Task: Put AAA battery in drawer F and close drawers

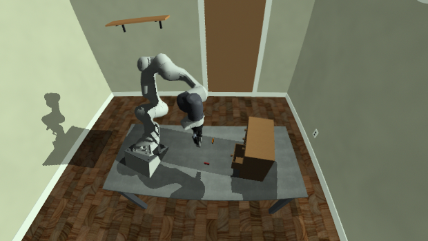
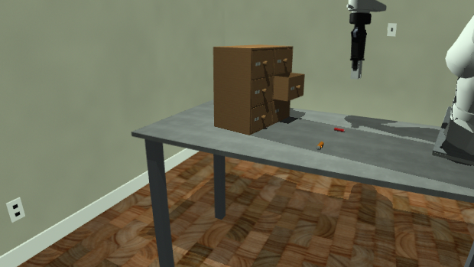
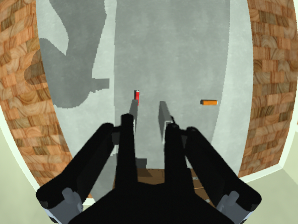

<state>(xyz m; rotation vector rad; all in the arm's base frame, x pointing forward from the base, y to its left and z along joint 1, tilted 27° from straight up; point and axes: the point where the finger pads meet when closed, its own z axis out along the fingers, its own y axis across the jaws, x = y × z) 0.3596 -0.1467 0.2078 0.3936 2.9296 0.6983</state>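
My gripper is now 250 mm above the small red object, 40 mm short of it and 30 mm to the left of it. Round my hand: orange AAA battery: 250 mm below, 180 mm to the left, 90 mm ahead; drawer: 310 mm ahead, 120 mm below, 70 mm to the right.
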